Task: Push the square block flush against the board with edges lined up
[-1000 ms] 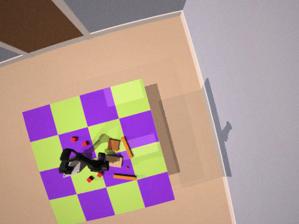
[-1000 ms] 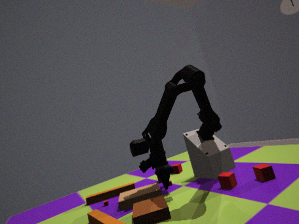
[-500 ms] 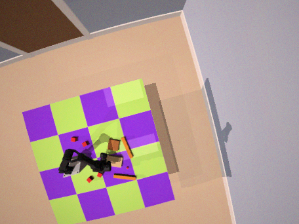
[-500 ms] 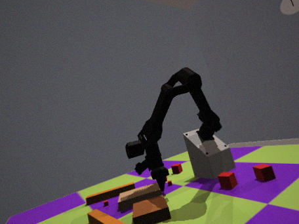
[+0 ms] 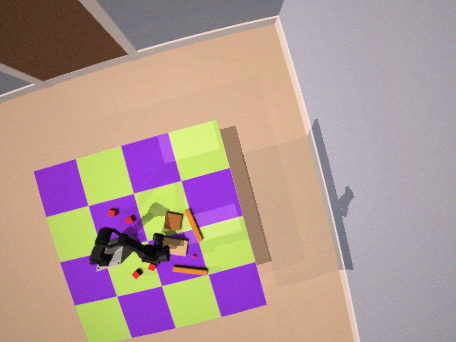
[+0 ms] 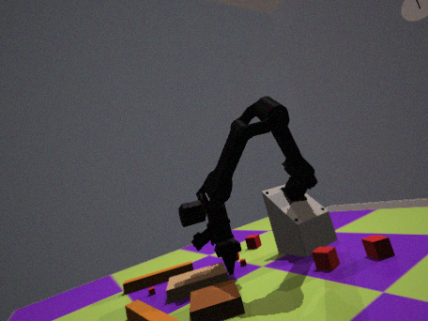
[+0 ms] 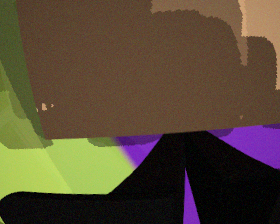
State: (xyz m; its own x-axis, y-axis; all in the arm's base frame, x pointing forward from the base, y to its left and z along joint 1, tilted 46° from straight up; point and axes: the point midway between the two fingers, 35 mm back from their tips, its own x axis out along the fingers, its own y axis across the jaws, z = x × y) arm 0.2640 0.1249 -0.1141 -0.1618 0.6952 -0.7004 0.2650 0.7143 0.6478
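My gripper tip is now 10 cm short of the brown square block, 14 cm to the right of it and 1 cm below it. The rest, counted from my gripper tip: tan block: 9 cm ahead, 3 cm to the right, 1 cm above.
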